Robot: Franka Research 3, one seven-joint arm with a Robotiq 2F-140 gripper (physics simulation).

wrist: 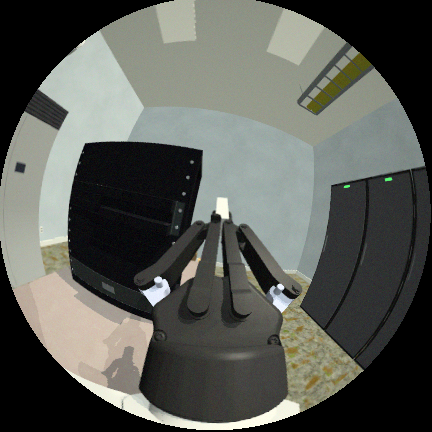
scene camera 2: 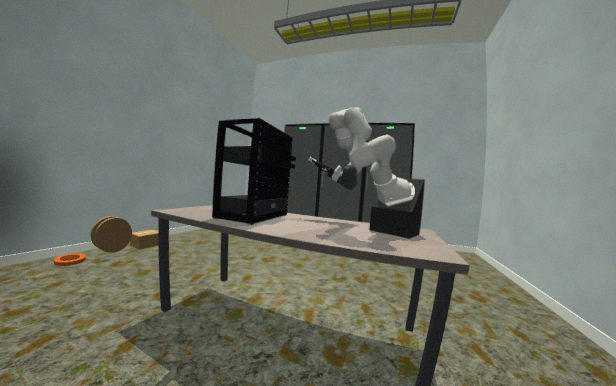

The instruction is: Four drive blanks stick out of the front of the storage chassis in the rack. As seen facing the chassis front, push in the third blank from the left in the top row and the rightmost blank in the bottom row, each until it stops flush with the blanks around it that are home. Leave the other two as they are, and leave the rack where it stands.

A black rack shows in the wrist view and in scene camera 2. One and the same spot on the black rack: [wrist: 113,233] is [scene camera 2: 277,173].
